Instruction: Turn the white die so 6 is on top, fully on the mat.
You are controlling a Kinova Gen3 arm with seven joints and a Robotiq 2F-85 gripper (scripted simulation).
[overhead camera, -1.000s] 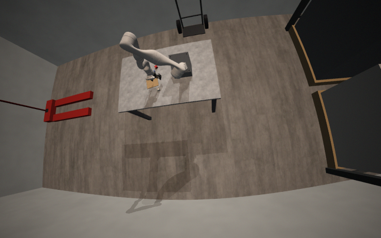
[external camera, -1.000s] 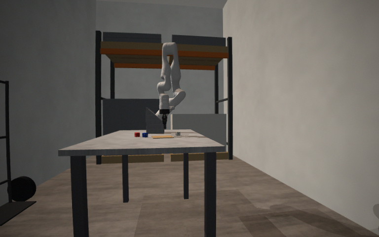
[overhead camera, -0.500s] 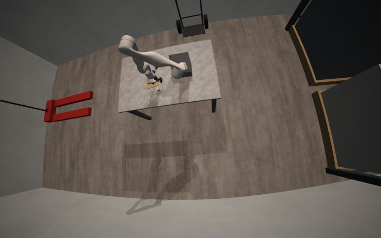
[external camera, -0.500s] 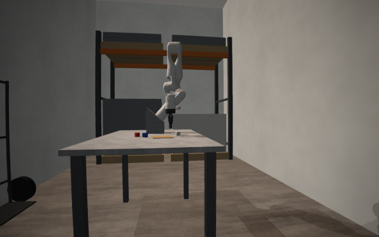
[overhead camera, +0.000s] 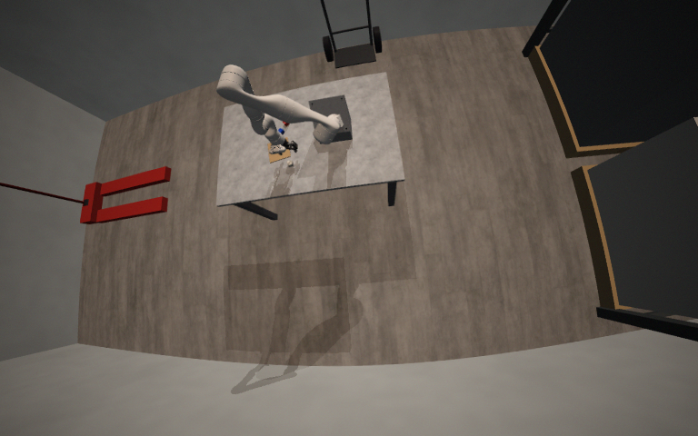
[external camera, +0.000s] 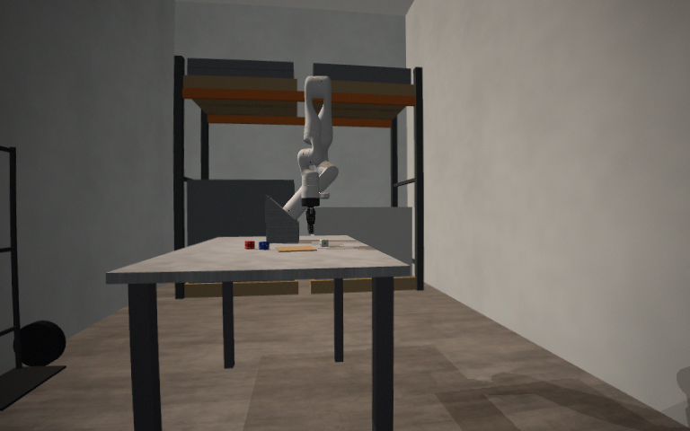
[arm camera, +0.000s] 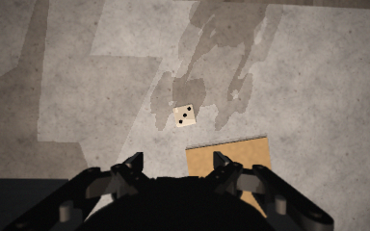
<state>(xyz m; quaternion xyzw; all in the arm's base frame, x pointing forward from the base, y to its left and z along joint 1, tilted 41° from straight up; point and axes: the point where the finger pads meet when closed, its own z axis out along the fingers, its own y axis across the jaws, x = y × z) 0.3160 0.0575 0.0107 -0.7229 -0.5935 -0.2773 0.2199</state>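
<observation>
The white die is 50 mm to the left of my hand, 50 mm below it and 20 mm ahead of it. Round my hand: tan mat: 80 mm to the right, 80 mm ahead, 60 mm below; red die: 250 mm to the right, 50 mm below; blue die: 190 mm to the right, 50 mm below, 40 mm ahead.
</observation>
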